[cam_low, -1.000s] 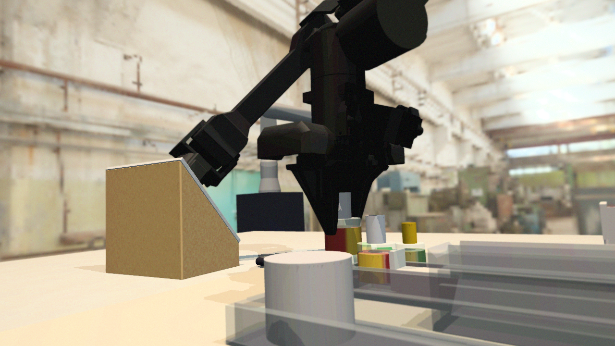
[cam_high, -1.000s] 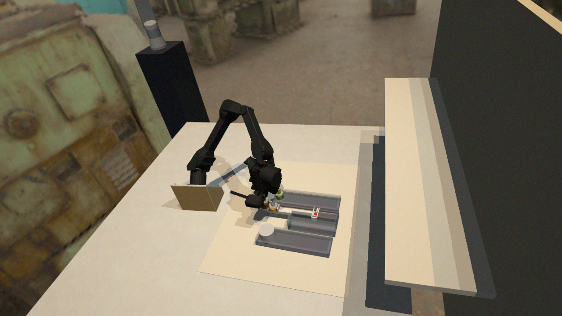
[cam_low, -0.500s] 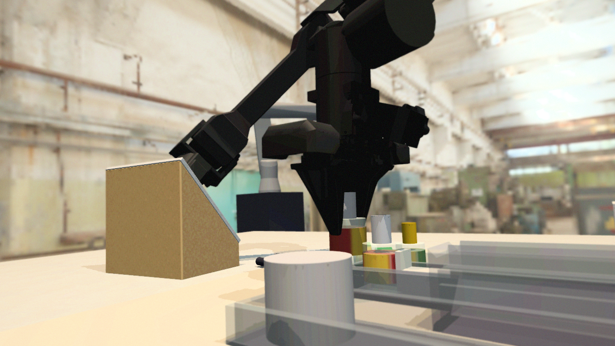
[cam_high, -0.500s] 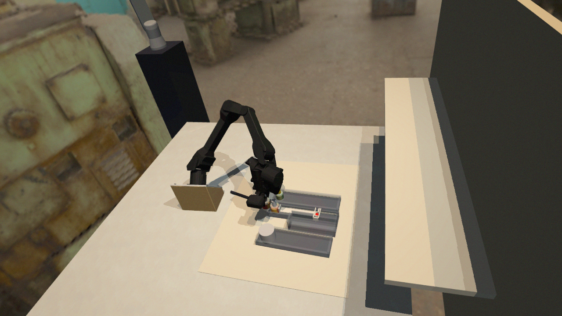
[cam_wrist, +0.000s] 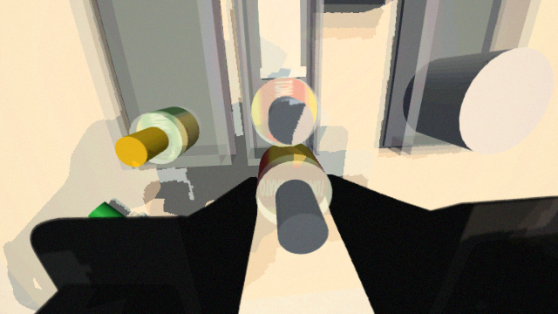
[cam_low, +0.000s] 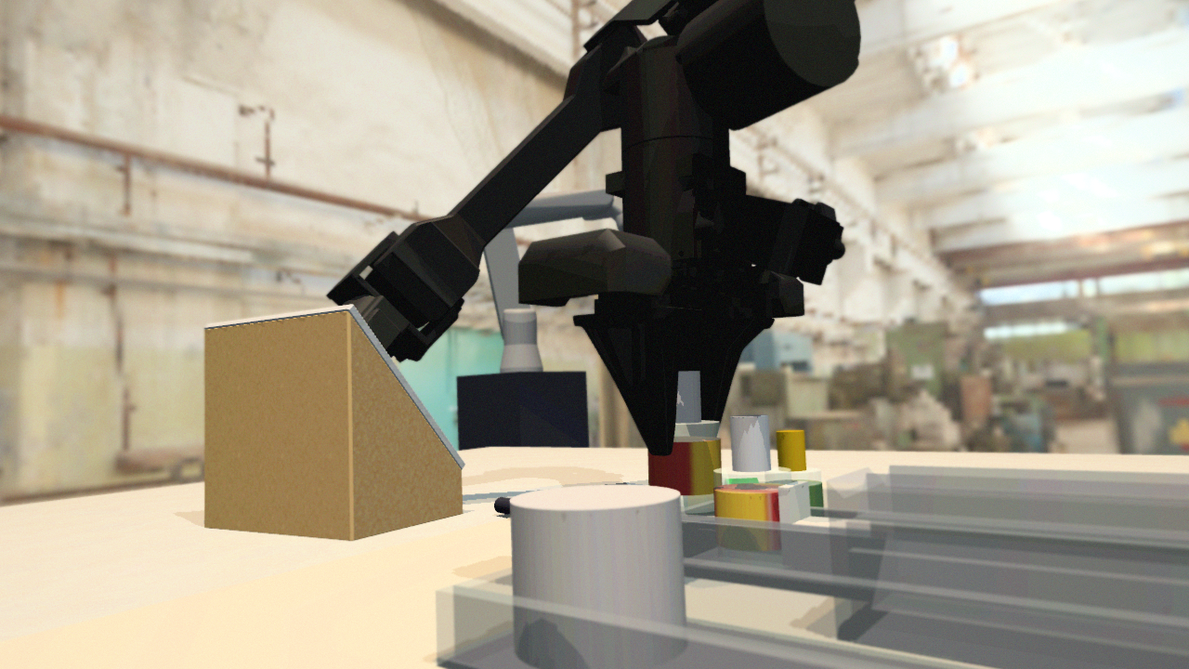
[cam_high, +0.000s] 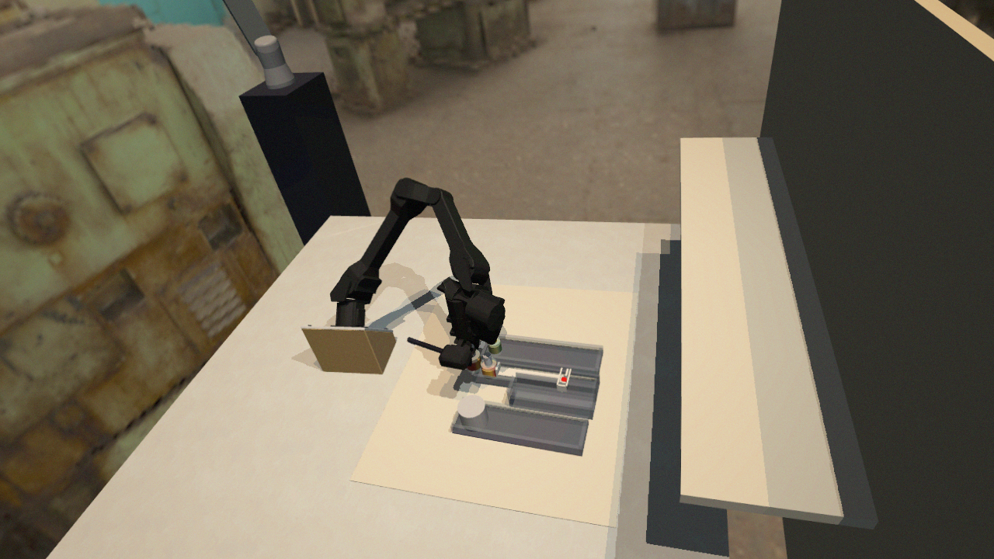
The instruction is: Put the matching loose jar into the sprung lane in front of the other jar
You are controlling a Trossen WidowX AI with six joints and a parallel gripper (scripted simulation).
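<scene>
My gripper tip is 12 cm to the left of the wide grey cylinder, 5 cm short of it and 3 cm above it. Round my gripper tip: dark rod 15 cm behind, 5 cm to the left, 5 cm below; pusher plate 15 cm ahead, 2 cm to the right, 1 cm below; sprung lane 17 cm ahead, 4 cm below, 1 cm to the right.
</scene>
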